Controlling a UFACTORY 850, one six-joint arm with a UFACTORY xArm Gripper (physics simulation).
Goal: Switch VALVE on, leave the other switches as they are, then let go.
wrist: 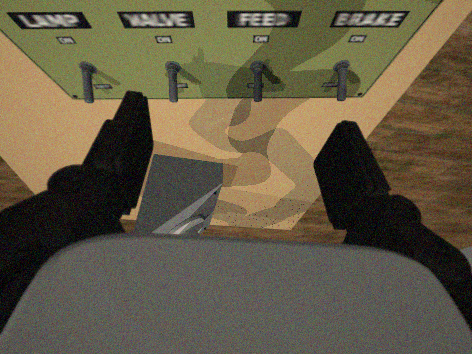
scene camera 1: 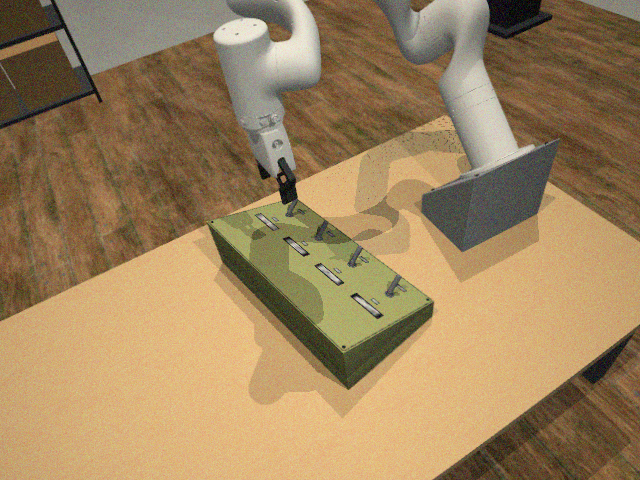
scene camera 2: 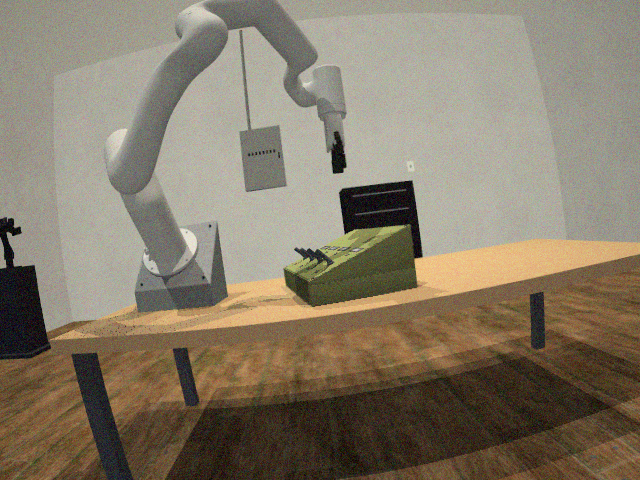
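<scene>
The green sloped switch box carries a row of upright-to-tilted levers. The wrist view shows the labels LAMP, VALVE, FEED and BRAKE from left to right. The VALVE lever is second from the left there and leans away from its ON mark. The LAMP lever, FEED lever and BRAKE lever lean the same way. My gripper is open and empty, high above the box, nearer its BRAKE end.
The box stands on the wooden table. The grey wedge-shaped arm base stands on the lever side of the box. A black cabinet and a grey wall box are in the background.
</scene>
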